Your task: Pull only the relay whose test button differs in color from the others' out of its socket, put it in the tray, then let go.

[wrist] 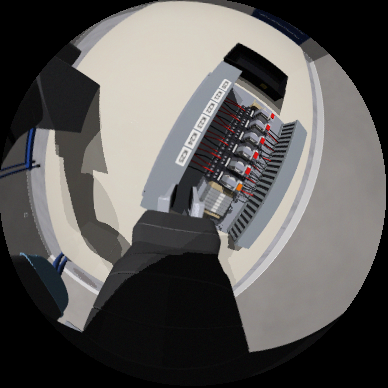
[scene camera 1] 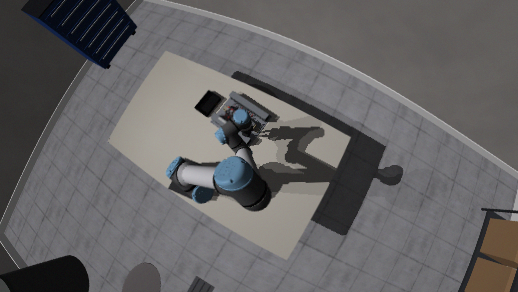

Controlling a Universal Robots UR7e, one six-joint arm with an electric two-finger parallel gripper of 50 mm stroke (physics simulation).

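Places are measured from the arm's base along level axes (x ahead, y left, z up), in millimetres.
Pixels of known places: gripper, fingertip midpoint: [wrist: 182, 191].
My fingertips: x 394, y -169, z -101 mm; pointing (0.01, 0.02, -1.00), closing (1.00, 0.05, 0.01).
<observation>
For each thing: its middle in the pictures, then the offset to it from my fingertips.
- orange test button at the middle of its body: [wrist: 238, 186] dx +81, dy +27, dz +6 mm
- black tray at the middle of its body: [wrist: 257, 68] [scene camera 1: 207, 103] dx +110, dy +336, dz -46 mm
- labelled grey duct at the middle of its body: [wrist: 192, 127] [scene camera 1: 230, 129] dx -7, dy +102, dz -30 mm
- slotted grey duct at the middle of its body: [wrist: 273, 180] [scene camera 1: 248, 106] dx +179, dy +53, dz -30 mm
Several relays with clear housings stand in a row in their sockets on the panel in the wrist view. The relay nearest my fingers [wrist: 229, 180] has an orange test button [wrist: 239, 187]; the others, such as the relay next to it [wrist: 237, 166], show red buttons. My gripper [wrist: 182, 191] is partly open with nothing between its fingers. It is over the label end marked K25, to the left of the orange-button relay. In the scene view the arm hides the fingers and much of the row. The black tray [scene camera 1: 202, 109] [wrist: 284, 89] sits beyond the panel's far end; no relay shows in it.
A labelled grey duct [wrist: 170, 145] and a slotted grey duct [wrist: 285, 175] flank the relays. Pale terminal blocks [wrist: 216, 200] stand beside the orange-button relay. Red and black wires run at the sockets. A blue cabinet [scene camera 1: 90, 30] and a shelf with boxes [scene camera 1: 500, 240] stand off the table.
</observation>
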